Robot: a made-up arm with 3 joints. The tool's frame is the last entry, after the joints.
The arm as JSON. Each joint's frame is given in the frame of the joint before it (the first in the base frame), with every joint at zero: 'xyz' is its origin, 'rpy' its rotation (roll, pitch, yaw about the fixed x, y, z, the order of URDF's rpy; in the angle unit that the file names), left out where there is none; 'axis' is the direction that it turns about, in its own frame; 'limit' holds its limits. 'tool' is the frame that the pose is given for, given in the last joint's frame.
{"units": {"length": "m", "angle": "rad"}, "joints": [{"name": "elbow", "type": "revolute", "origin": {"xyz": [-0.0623, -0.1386, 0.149]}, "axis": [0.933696, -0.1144, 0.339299], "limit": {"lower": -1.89, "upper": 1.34}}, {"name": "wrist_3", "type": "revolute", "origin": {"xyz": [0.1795, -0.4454, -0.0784]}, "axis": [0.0, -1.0, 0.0], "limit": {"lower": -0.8, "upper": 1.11}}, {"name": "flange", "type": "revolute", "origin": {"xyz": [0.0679, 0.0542, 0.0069]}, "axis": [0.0, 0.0, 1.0], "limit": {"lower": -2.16, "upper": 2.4}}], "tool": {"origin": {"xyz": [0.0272, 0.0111, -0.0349], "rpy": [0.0, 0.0, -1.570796]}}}
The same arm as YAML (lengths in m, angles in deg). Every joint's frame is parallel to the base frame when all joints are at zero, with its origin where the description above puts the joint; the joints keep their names.
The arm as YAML. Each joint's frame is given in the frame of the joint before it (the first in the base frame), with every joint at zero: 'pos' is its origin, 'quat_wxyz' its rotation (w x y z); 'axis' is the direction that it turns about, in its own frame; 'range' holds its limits. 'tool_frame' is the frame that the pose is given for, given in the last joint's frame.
length_unit: m
angle_unit: deg
joints:
  - joint: elbow
    pos: [-0.0623, -0.1386, 0.149]
    quat_wxyz: [1.0, 0.0, 0.0, 0.0]
    axis: [0.933696, -0.1144, 0.339299]
    range: [-108.29, 76.78]
  - joint: wrist_3
    pos: [0.1795, -0.4454, -0.0784]
    quat_wxyz: [1.0, 0.0, 0.0, 0.0]
    axis: [0.0, -1.0, 0.0]
    range: [-45.84, 63.6]
  - joint: flange
    pos: [0.0679, 0.0542, 0.0069]
    quat_wxyz: [1.0, 0.0, 0.0, 0.0]
    axis: [0.0, 0.0, 1.0]
    range: [-123.76, 137.51]
tool_frame:
  pos: [0.0272, 0.0111, -0.0349]
  quat_wxyz: [0.707107, 0.0, 0.0, -0.707107]

